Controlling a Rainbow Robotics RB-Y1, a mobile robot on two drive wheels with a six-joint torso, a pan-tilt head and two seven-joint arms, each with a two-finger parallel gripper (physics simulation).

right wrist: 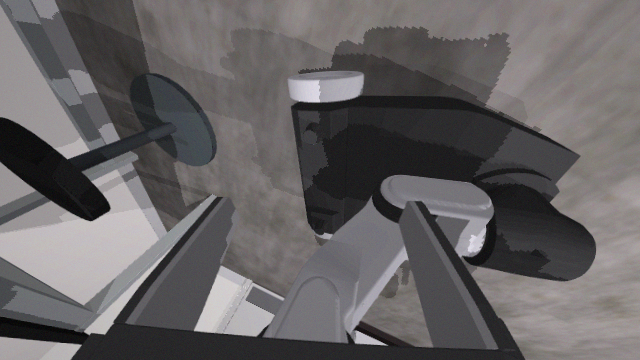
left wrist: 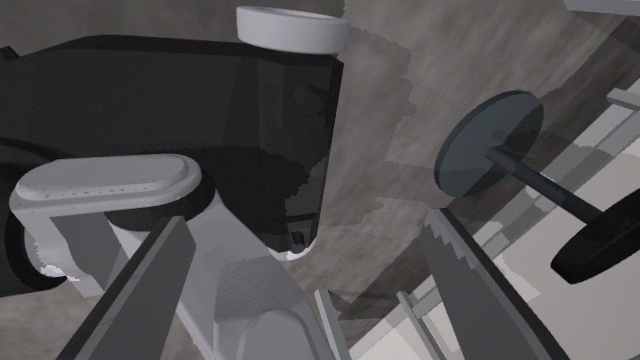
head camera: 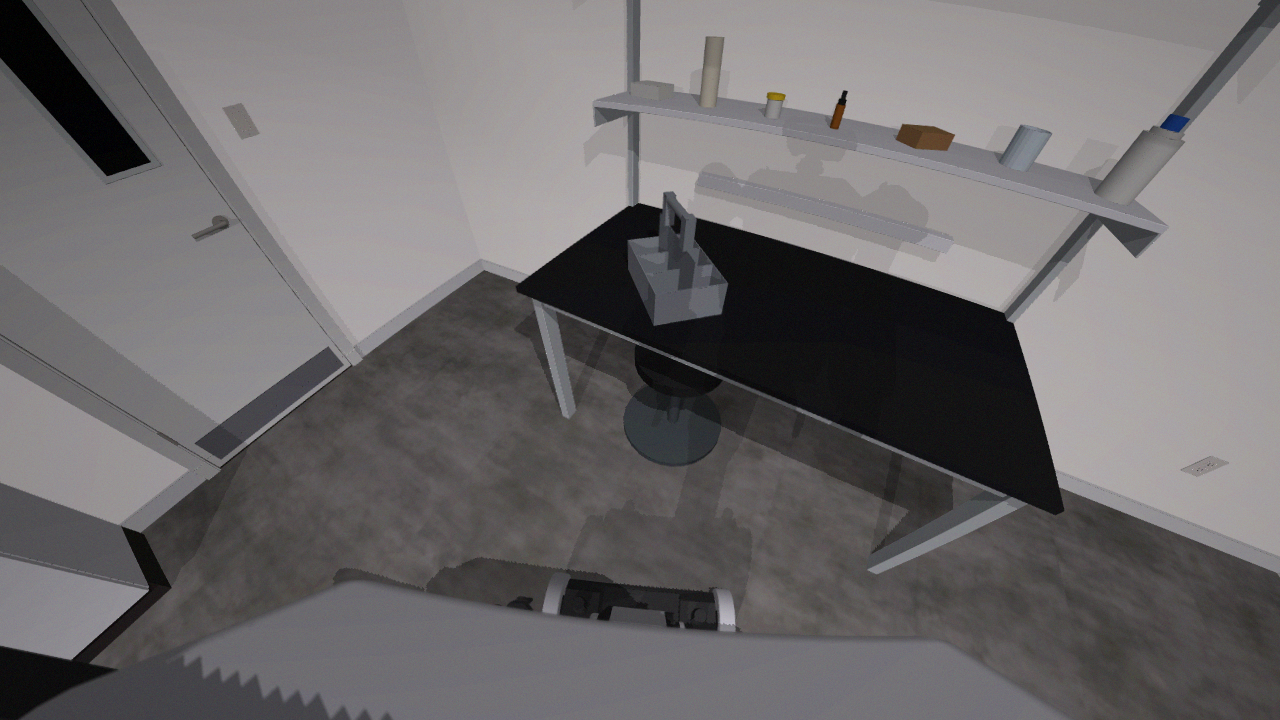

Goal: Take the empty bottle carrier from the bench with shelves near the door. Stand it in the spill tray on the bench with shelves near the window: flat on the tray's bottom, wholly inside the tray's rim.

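Places are measured from the robot's base along level axes (x ahead, y left, z up), in millimetres.
Pixels of known places: left gripper, between the fingertips: (left wrist: 310,227); right gripper, between the fingertips: (right wrist: 316,209).
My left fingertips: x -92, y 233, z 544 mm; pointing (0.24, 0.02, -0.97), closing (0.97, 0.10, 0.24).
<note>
Ahead of a thing's pixels: the offset from my left fingertips to its top centre. "spot": to the spot under its first point. Level surfaces: height alone.
The empty bottle carrier @(dx +901, dy -259, dz +498 mm) (head camera: 687,302), a grey box with open compartments and an upright handle, stands at the left part of the black bench top @(dz +218 mm) (head camera: 859,358) in the head view. The bench has a shelf @(dz +675 mm) (head camera: 859,143) above it. My left gripper (left wrist: 310,227) is open, with nothing between its fingers, in the left wrist view. My right gripper (right wrist: 316,209) is open, with nothing between its fingers, in the right wrist view. Both are apart from the carrier and point down past the robot's base. Neither gripper shows in the head view. The spill tray does not show in these views.
A round stool @(spot: dx +847, dy -325, dz -514 mm) (head camera: 673,429) (left wrist: 487,142) (right wrist: 175,120) stands at the front edge of the bench, its seat partly under the top. Bench legs @(spot: dx +875, dy +174, dz -142 mm) (head camera: 554,362) stand at the front corners. A door (head camera: 170,268) is at the left, and a cabinet (head camera: 62,582) at the lower left.
</note>
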